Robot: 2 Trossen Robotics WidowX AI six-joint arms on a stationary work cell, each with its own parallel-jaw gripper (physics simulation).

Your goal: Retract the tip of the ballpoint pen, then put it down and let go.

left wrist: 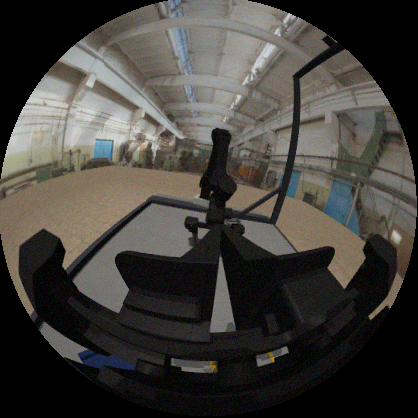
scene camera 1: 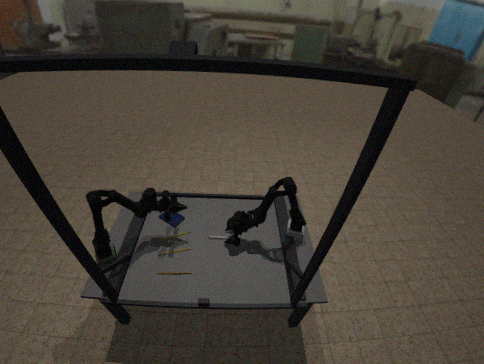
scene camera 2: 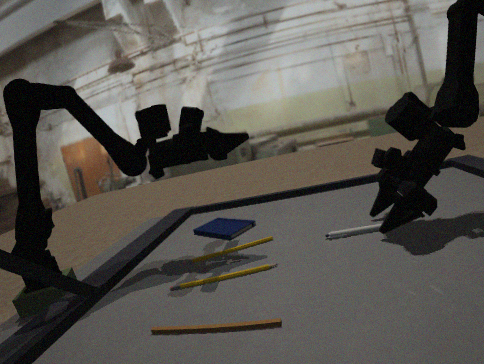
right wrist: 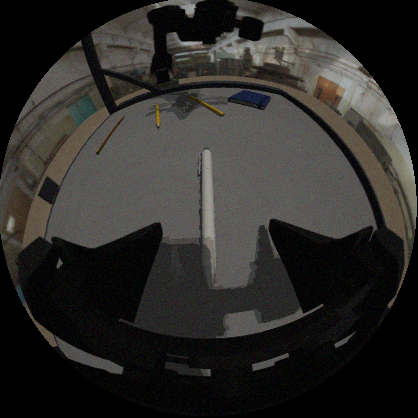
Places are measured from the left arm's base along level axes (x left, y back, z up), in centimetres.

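Pixels of known places: left gripper, fingertip midpoint: (left wrist: 219, 228) (scene camera 1: 187, 207) (scene camera 2: 248, 135); right gripper, fingertip midpoint: (scene camera 1: 224, 236) (scene camera 2: 375, 223) (right wrist: 216, 226); left arm's base, link origin: (scene camera 1: 104, 253) (right wrist: 163, 81); right arm's base, link origin: (left wrist: 204, 197) (scene camera 1: 296, 227).
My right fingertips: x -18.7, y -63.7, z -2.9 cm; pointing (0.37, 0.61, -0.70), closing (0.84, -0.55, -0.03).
Observation:
For each thing: its top centre in the pictures, then the offset to it from my right fingertips.
- white ballpoint pen, top centre: (right wrist: 205, 197) (scene camera 2: 363, 226) (scene camera 1: 220, 237) dx +0.7, dy +2.5, dz +0.2 cm
- blue notebook, top centre: (scene camera 2: 223, 225) (right wrist: 252, 95) (scene camera 1: 171, 216) dx +29.2, dy +22.2, dz +0.1 cm
- orange-brown stick, top centre: (scene camera 2: 211, 326) (right wrist: 110, 130) (scene camera 1: 174, 272) dx -7.5, dy +34.1, dz -0.4 cm
A white ballpoint pen (scene camera 1: 217, 237) (scene camera 2: 352, 231) (right wrist: 207, 200) lies flat on the grey table. In the right wrist view its button end points up the picture and its other end lies between my open fingers, partly in shadow. My right gripper (scene camera 1: 231, 235) (scene camera 2: 377, 223) (right wrist: 216, 226) is open, low over that end of the pen, with a finger on each side and a gap to both. In scene camera 2 a finger hides the pen's right end. My left gripper (scene camera 1: 185, 206) (scene camera 2: 247, 135) (left wrist: 219, 228) is shut and empty, raised above the table, away from the pen.
A blue notebook (scene camera 1: 172, 219) (scene camera 2: 224, 228) (right wrist: 249, 99) lies below my left gripper. Two yellow pencils (scene camera 2: 240, 247) (scene camera 2: 225, 276) and an orange-brown stick (scene camera 1: 174, 273) (scene camera 2: 216, 327) (right wrist: 110, 135) lie to the left of the pen in the scene views. Dark frame posts (scene camera 1: 357, 185) rise at the table's sides.

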